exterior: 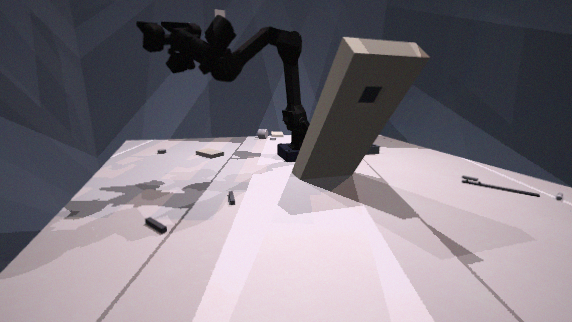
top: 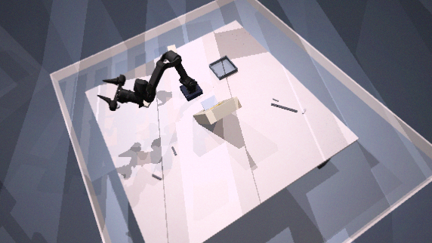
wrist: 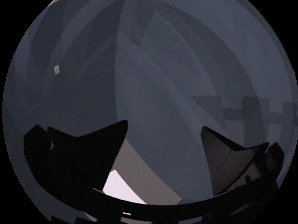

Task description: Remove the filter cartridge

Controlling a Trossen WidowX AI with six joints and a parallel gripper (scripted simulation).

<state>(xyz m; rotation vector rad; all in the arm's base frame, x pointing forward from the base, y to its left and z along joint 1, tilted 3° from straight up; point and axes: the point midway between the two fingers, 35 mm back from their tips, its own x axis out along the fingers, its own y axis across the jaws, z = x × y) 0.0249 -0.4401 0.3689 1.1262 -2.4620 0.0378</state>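
My gripper tip is now 470 mm to the right of the round filter cartridge, 360 mm short of it and 140 mm above it. Also, from my gripper tip: square tray: 750 mm to the left, 410 mm below, 80 mm behind.
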